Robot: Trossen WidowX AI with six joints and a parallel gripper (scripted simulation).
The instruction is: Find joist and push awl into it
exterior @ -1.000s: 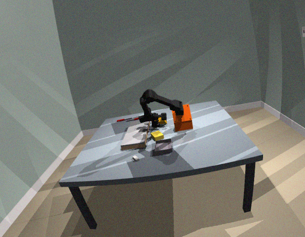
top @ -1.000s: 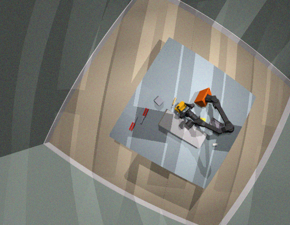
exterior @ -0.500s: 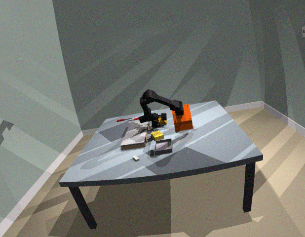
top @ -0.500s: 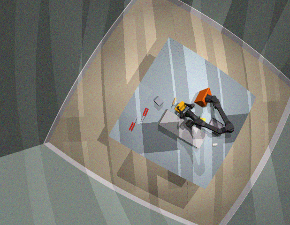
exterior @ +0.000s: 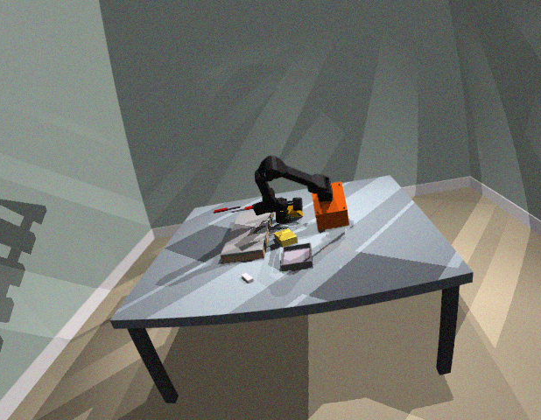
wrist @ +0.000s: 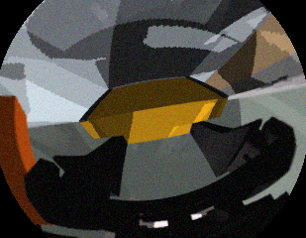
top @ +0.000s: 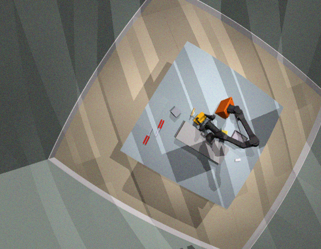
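My gripper tip is now 1 cm short of the yellow stud finder and 1 cm above it. Round my gripper tip: square window: 3 cm ahead, 1 cm to the right; awl: 6 cm to the right, 6 cm below, 2 cm ahead; grey block: 21 cm to the right, 9 cm ahead, 4 cm below.
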